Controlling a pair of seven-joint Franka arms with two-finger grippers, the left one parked.
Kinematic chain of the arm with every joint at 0, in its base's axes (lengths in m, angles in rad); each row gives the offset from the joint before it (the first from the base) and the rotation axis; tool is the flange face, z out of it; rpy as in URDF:
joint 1: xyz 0 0 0.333 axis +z
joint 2: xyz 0 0 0 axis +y
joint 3: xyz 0 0 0.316 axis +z
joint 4: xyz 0.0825 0 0 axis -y
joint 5: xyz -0.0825 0 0.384 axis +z
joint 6: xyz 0 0 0 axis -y
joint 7: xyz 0.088 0 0 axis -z
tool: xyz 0 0 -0.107 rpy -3.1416 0 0
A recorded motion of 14 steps. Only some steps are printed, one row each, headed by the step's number.
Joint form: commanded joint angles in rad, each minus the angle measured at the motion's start. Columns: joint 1, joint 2, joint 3, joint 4, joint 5, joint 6, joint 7.
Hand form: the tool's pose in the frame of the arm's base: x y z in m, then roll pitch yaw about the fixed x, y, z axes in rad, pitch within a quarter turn. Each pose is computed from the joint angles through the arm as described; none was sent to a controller.
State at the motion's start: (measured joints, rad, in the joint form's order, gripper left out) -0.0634 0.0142 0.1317 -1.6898 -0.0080 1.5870 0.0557
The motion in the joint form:
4: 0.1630 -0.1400 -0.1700 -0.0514 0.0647 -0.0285 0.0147
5: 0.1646 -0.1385 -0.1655 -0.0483 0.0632 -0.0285 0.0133
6: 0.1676 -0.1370 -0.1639 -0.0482 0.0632 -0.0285 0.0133
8: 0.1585 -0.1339 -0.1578 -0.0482 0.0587 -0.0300 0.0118
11: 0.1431 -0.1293 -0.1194 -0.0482 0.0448 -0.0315 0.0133
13: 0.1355 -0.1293 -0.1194 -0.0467 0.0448 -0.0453 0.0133
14: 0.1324 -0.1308 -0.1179 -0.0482 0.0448 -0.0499 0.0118
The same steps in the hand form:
4: 0.5100 0.0363 0.6105 -3.0842 0.0612 -0.0078
5: 0.5104 0.0394 0.6112 -3.0861 0.0593 -0.0004
6: 0.5106 0.0418 0.6104 -3.0865 0.0607 0.0041
8: 0.5114 0.0401 0.6087 -3.0920 0.0648 0.0025
11: 0.5115 0.0515 0.6062 -3.1109 0.0697 0.0233
13: 0.5104 0.0476 0.6058 -3.1117 0.0819 0.0161
14: 0.5094 0.0467 0.6055 -3.1121 0.0865 0.0161

